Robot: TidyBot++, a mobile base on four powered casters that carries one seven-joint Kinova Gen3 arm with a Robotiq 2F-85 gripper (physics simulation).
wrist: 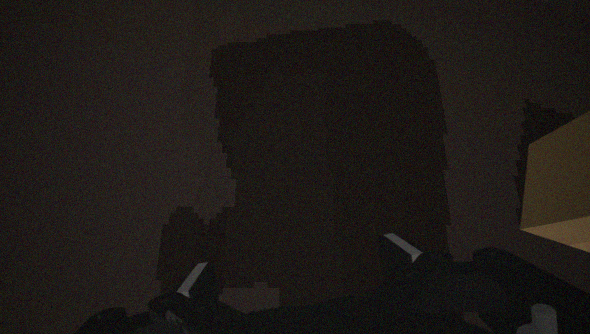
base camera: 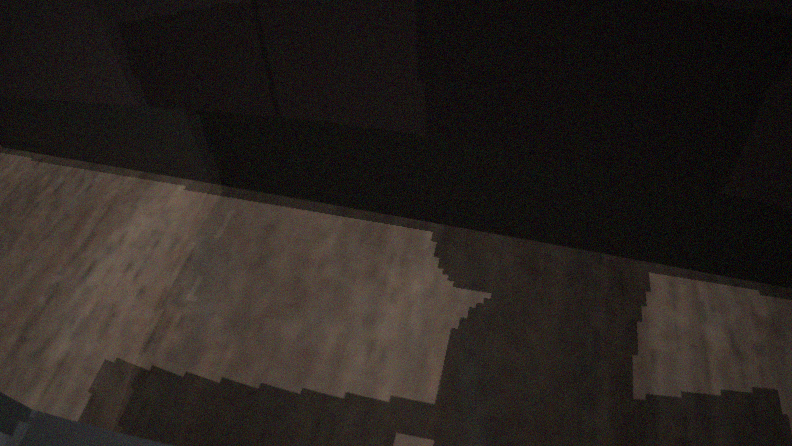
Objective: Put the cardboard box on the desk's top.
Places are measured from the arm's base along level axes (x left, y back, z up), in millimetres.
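Pixels of known places: gripper, between the fingertips: [wrist: 299, 266].
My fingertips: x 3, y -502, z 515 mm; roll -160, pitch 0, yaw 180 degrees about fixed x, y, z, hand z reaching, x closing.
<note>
Ahead of a thing's pixels: the offset from my fingertips to its middle. "spot": to the spot under its first point. Level surfaces: height alone.
The cardboard box @(spot: dx -135, dy -21, dz +22 mm) [wrist: 557, 175] shows in part at the right edge of the wrist view, tan, with a lighter lower face; the rest of it is cut off. It lies on a dark brown surface @(dz -2 mm) [wrist: 90, 150], with a narrow shadow along its left side. My gripper [wrist: 299, 266] is open, with its two fingers wide apart at the bottom of the wrist view. Nothing is between them, and the box is off to their right, apart from them. I cannot tell whether the dark surface is the desk's top. The box does not show in the base camera view.
In the base camera view, a dark furniture front @(spot: dx +47, dy +141, dz -712 mm) [base camera: 343, 66] with a thin vertical seam runs across the upper part. A wood floor @(dz -912 mm) [base camera: 310, 288] with jagged shadows lies before it. A blue-grey part [base camera: 72, 433] shows at the lower left. A broad shadow [wrist: 330, 150] crosses the dark surface.
</note>
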